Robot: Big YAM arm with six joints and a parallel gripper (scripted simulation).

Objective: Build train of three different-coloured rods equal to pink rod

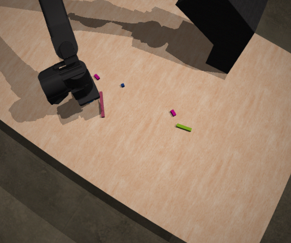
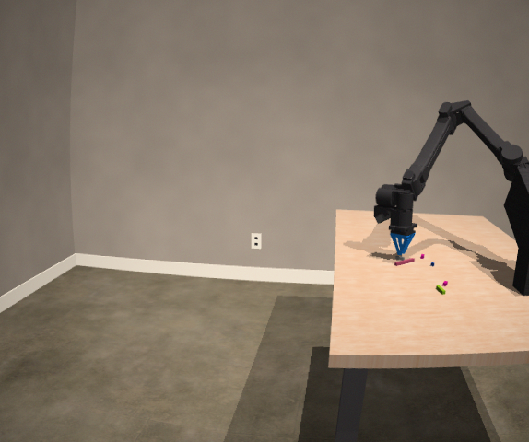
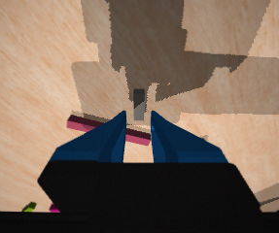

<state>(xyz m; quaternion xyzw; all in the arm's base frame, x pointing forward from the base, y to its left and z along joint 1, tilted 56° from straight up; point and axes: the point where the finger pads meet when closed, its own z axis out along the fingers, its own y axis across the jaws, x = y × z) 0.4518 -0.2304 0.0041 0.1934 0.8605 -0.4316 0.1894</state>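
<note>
The grey rod lies 2 cm below my hand. Round my hand: pink rod (1 cm behind, 4 cm to the left, 2 cm below); blue rod (11 cm behind, 6 cm to the left, 2 cm below); lime rod (10 cm behind, 31 cm to the left, 2 cm below).
</note>
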